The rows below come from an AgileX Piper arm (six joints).
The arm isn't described. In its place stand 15 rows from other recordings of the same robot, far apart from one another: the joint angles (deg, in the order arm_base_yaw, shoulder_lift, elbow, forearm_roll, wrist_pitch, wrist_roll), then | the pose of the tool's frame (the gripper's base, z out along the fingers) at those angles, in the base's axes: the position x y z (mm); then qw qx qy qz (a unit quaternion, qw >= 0).
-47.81, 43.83, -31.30, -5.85, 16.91, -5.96 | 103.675 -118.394 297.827 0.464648 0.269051 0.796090 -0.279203
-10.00, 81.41, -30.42, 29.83, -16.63, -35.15 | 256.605 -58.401 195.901 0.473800 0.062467 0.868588 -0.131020
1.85, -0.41, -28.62, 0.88, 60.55, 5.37 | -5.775 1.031 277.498 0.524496 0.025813 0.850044 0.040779
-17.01, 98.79, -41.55, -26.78, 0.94, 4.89 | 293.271 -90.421 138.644 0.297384 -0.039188 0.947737 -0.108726
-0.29, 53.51, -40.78, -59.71, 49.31, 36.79 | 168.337 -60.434 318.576 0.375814 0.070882 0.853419 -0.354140
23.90, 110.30, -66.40, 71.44, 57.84, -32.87 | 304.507 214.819 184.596 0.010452 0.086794 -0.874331 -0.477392
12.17, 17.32, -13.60, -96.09, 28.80, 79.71 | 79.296 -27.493 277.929 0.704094 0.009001 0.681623 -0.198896
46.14, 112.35, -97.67, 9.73, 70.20, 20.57 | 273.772 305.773 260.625 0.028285 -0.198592 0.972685 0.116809
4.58, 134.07, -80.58, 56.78, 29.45, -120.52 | 436.563 72.521 50.244 0.282950 -0.597883 0.746892 0.068036
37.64, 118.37, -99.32, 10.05, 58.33, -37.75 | 343.791 282.205 227.993 0.152616 -0.574997 0.799747 0.080563
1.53, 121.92, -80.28, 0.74, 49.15, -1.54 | 402.917 11.651 119.514 0.036699 -0.022729 0.999055 0.005033
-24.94, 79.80, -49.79, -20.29, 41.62, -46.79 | 228.913 -129.567 241.536 0.078797 -0.286046 0.926552 -0.231239
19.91, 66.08, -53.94, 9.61, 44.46, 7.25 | 211.656 87.977 317.003 0.300894 -0.066815 0.939428 0.149909
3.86, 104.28, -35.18, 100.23, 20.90, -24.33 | 275.904 50.635 97.223 0.081651 0.527016 0.792854 0.294907
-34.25, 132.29, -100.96, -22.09, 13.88, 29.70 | 427.912 -301.287 157.076 0.408043 0.344753 0.834310 -0.136280
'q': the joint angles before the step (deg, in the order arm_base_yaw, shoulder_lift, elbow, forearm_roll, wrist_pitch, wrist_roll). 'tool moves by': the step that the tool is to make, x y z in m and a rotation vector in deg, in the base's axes. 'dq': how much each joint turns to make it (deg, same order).
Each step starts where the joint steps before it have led.
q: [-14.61, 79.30, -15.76, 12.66, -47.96, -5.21]
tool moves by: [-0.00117, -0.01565, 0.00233, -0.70, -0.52, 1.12]
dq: [-7.05, 0.40, -0.80, -10.72, 0.18, 5.21]
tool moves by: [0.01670, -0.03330, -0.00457, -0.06, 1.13, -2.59]
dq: [-7.04, 6.64, -5.67, -5.77, -0.01, 2.51]
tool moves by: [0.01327, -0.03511, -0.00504, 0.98, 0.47, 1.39]
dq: [-7.74, 6.19, -6.25, -12.34, 0.06, 7.12]
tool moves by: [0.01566, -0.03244, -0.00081, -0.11, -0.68, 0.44]
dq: [-4.36, 5.51, -7.16, -6.63, 0.05, 4.06]
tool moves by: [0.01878, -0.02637, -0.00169, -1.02, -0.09, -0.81]
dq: [-1.37, 5.09, -7.10, -1.08, 1.27, 0.34]
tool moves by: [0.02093, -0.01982, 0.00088, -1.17, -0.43, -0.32]
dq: [0.00, 4.24, -6.94, -0.12, 1.72, 0.06]
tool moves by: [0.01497, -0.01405, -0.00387, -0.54, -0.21, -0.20]
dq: [0.00, 3.67, -4.92, 0.00, 0.81, 0.00]
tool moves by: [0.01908, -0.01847, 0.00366, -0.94, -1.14, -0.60]
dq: [0.00, 3.61, -6.99, 0.00, 1.88, 0.69]
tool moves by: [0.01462, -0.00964, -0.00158, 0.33, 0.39, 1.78]
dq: [0.00, 2.86, -5.05, -3.91, 1.90, 3.44]
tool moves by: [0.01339, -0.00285, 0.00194, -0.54, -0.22, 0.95]
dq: [0.86, 1.72, -3.60, -0.90, 1.25, 0.85]
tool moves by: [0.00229, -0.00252, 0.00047, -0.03, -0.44, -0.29]
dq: [0.00, 0.52, -0.92, 0.39, 0.06, 0.01]
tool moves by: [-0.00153, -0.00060, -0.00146, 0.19, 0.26, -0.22]
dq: [-0.17, 0.00, 0.28, 0.05, 0.06, -0.05]
